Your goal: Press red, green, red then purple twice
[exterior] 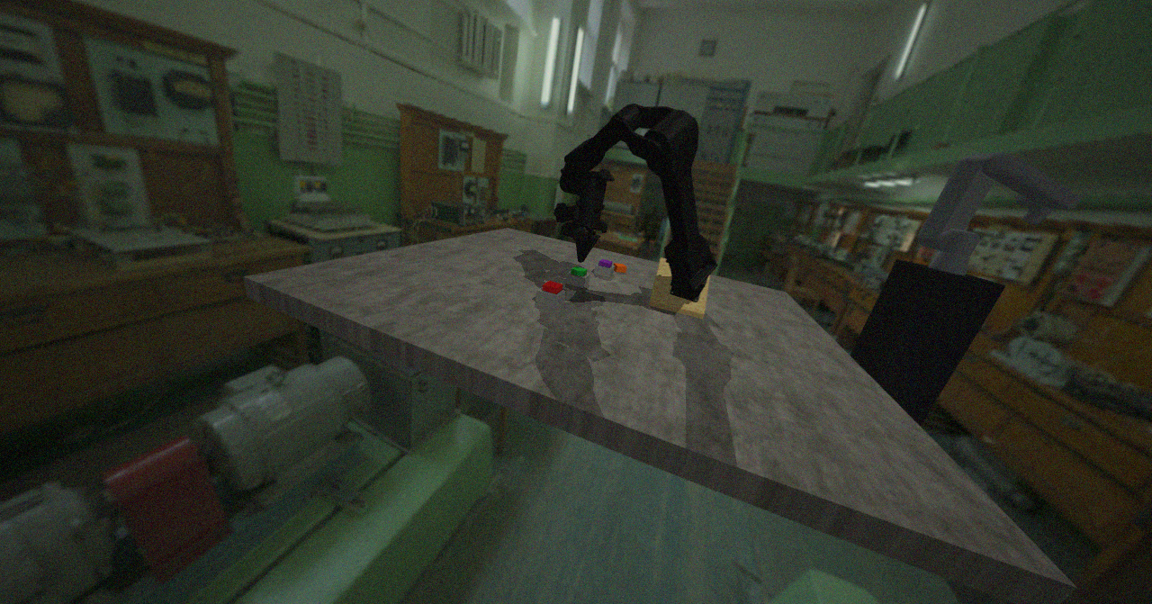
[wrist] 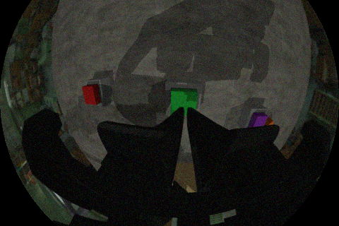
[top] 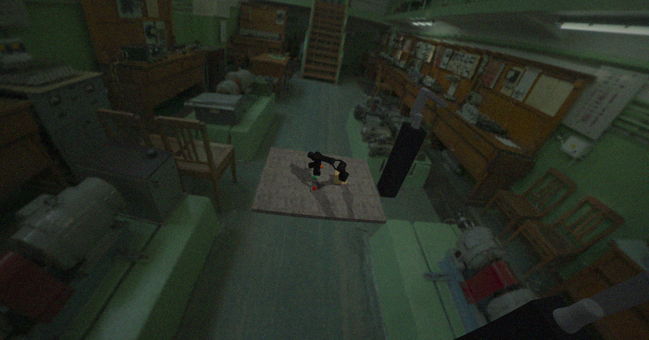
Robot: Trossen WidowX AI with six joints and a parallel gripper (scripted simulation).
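Right now the green button is 3 cm below my gripper tip. The rest, counted from my gripper tip: orange block: 22 cm to the right, 7 cm behind, 5 cm below; purple button: 14 cm to the right, 3 cm behind, 2 cm below; red button: 16 cm to the left, 2 cm below, 1 cm ahead.
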